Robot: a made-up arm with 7 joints. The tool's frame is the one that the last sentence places.
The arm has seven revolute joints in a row. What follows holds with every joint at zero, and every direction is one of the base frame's. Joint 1 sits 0.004 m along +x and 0.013 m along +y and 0.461 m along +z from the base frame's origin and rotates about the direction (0, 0.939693, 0.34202). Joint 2 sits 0.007 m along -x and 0.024 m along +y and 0.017 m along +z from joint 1 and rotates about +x. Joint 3 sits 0.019 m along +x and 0.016 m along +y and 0.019 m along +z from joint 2 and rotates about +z. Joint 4 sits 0.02 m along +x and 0.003 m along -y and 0.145 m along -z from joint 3 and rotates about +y. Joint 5 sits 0.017 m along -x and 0.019 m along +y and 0.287 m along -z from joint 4 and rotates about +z. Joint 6 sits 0.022 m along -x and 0.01 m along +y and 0.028 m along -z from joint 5 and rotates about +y. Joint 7 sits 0.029 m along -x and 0.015 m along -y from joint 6 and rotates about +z. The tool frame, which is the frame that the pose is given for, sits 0.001 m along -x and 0.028 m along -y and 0.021 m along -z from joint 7; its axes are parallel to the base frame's.
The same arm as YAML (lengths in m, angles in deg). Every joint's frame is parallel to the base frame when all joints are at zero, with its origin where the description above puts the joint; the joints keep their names.
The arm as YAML. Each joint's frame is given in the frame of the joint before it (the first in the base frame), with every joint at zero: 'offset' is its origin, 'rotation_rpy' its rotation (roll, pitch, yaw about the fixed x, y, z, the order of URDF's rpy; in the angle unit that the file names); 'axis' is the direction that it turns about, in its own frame. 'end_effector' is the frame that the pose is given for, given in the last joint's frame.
length_unit: m
angle_unit: deg
chain:
  - id: joint 1
    offset: [0.004, 0.013, 0.461]
    rotation_rpy: [0.0, 0.0, 0.0]
    axis: [0.0, 0.9397, 0.342]
  - id: joint 2
    offset: [-0.007, 0.024, 0.017]
    rotation_rpy: [0.0, 0.0, 0.0]
    axis: [1.0, 0.0, 0.0]
  - id: joint 3
    offset: [0.019, 0.016, 0.019]
    rotation_rpy: [0.0, 0.0, 0.0]
    axis: [0.0, 0.0, 1.0]
  - id: joint 4
    offset: [0.02, -0.003, -0.145]
    rotation_rpy: [0.0, 0.0, 0.0]
    axis: [0.0, 1.0, 0.0]
  - id: joint 5
    offset: [-0.017, 0.019, -0.287]
    rotation_rpy: [0.0, 0.0, 0.0]
    axis: [0.0, 0.0, 1.0]
  - id: joint 6
    offset: [-0.022, 0.01, -0.028]
    rotation_rpy: [0.0, 0.0, 0.0]
    axis: [0.0, 1.0, 0.0]
  - id: joint 7
    offset: [-0.029, -0.015, 0.0]
    rotation_rpy: [0.0, 0.0, 0.0]
    axis: [0.0, 0.0, 1.0]
end_effector:
  offset: [-0.001, -0.028, -0.021]
  rotation_rpy: [0.0, 0.0, 0.0]

